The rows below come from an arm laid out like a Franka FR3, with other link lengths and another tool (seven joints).
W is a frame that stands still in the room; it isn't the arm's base.
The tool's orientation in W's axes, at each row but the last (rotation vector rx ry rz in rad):
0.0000 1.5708 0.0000
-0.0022 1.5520 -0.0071
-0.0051 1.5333 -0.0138
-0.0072 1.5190 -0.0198
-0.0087 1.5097 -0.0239
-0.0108 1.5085 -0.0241
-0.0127 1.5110 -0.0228
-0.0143 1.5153 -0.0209
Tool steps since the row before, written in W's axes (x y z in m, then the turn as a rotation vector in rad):
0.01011 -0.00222 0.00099 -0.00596 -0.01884 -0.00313
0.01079 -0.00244 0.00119 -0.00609 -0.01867 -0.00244
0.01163 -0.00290 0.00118 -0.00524 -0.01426 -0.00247
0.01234 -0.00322 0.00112 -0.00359 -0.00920 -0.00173
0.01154 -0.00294 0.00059 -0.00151 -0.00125 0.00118
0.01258 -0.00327 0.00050 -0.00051 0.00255 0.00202
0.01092 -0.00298 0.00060 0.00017 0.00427 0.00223
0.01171 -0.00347 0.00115 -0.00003 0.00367 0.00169
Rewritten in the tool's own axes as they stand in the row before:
-0.00099 -0.00222 0.01011 0.00313 -0.01884 -0.00596
-0.00097 -0.00241 0.01082 0.00244 -0.01867 -0.00608
-0.00071 -0.00285 0.01168 0.00245 -0.01426 -0.00525
-0.00042 -0.00313 0.01241 0.00170 -0.00920 -0.00360
0.00018 -0.00283 0.01158 -0.00124 -0.00129 -0.00142
0.00036 -0.00316 0.01261 -0.00211 0.00250 -0.00040
0.00012 -0.00291 0.01095 -0.00231 0.00422 0.00028
-0.00042 -0.00344 0.01177 -0.00177 0.00363 0.00005

